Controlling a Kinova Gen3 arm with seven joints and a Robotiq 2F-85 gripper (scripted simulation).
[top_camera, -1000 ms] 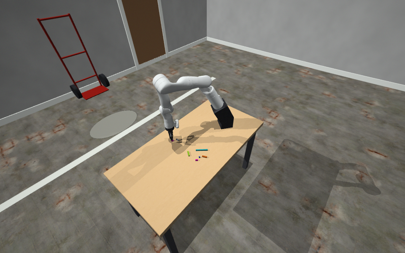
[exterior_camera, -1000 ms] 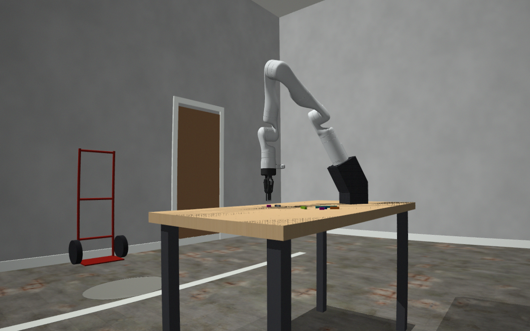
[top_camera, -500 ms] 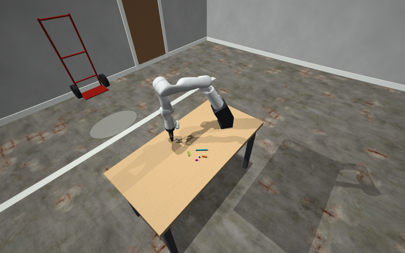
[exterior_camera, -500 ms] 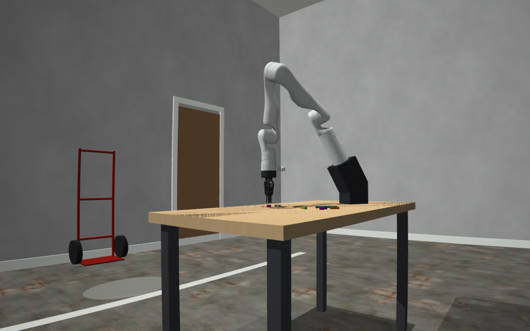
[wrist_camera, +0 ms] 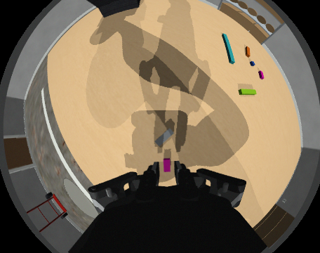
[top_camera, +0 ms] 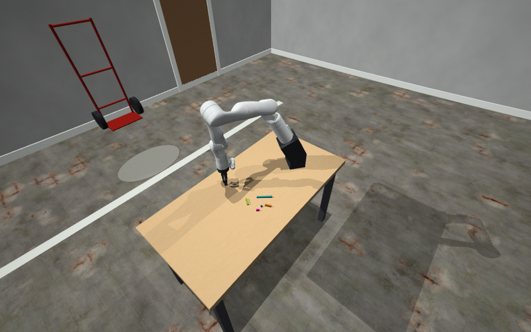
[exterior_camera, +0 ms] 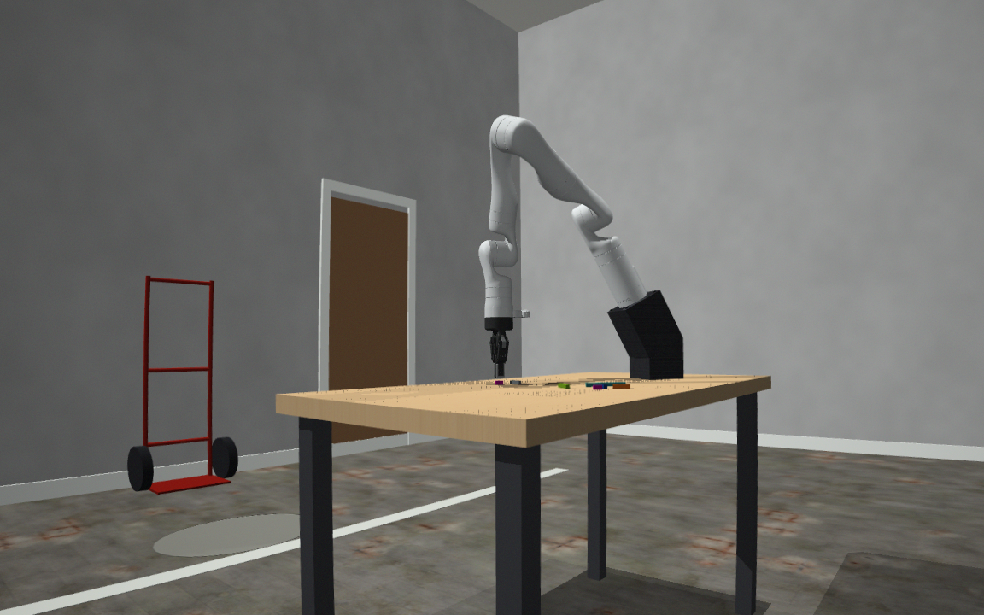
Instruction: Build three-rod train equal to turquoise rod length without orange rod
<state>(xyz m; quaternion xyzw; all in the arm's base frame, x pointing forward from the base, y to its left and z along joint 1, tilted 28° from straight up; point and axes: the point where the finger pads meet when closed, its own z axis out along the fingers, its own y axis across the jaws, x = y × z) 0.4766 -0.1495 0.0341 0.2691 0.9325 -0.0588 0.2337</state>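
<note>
Right now the grey rod is 40 mm behind my hand, 20 mm to the left of it and 30 mm below it. Also, from my hand: turquoise rod 100 mm behind, 270 mm to the left, 30 mm below; then lime rod 210 mm to the left, 30 mm below; then blue rod 40 mm behind, 300 mm to the left, 30 mm below.
</note>
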